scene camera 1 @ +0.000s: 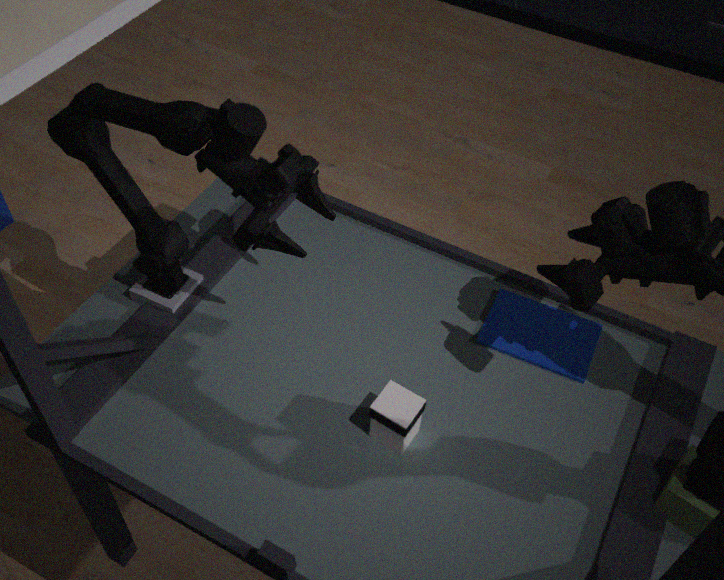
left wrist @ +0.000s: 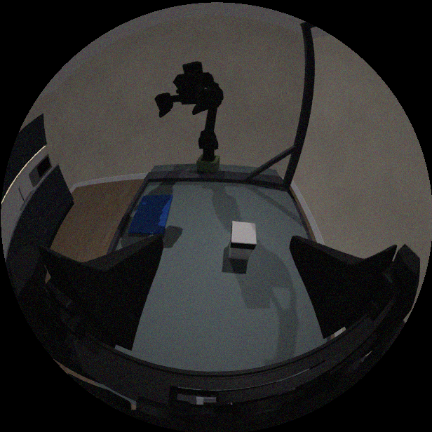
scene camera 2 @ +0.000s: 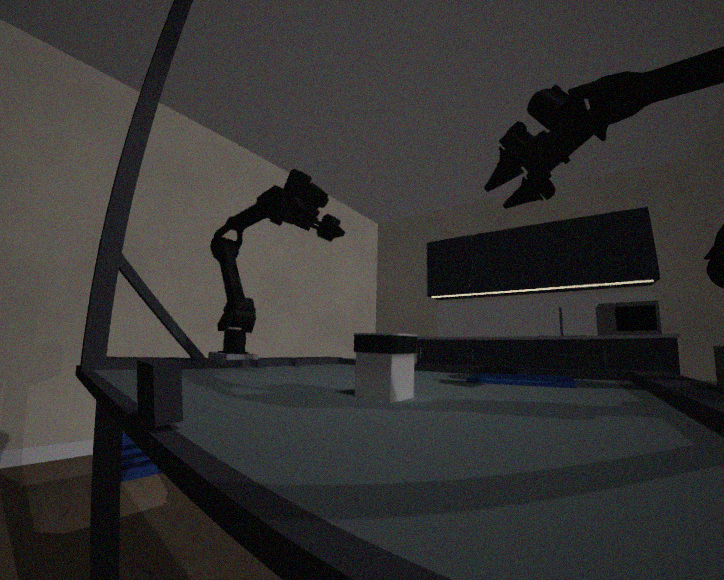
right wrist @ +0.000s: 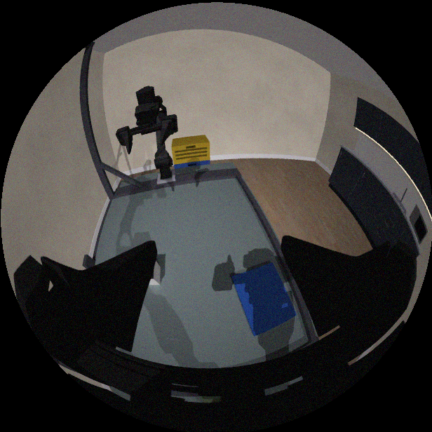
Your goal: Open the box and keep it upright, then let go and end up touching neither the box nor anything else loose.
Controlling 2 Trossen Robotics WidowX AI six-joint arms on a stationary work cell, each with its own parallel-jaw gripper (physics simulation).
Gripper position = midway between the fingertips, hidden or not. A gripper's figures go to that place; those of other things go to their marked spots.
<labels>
The left gripper (left wrist: pixel 229 242): 10 cm from the lens. The right gripper (left wrist: pixel 175 114): 40 cm from the lens. A flat blue panel (left wrist: pixel 150 217) is 59 cm from the lens.
</labels>
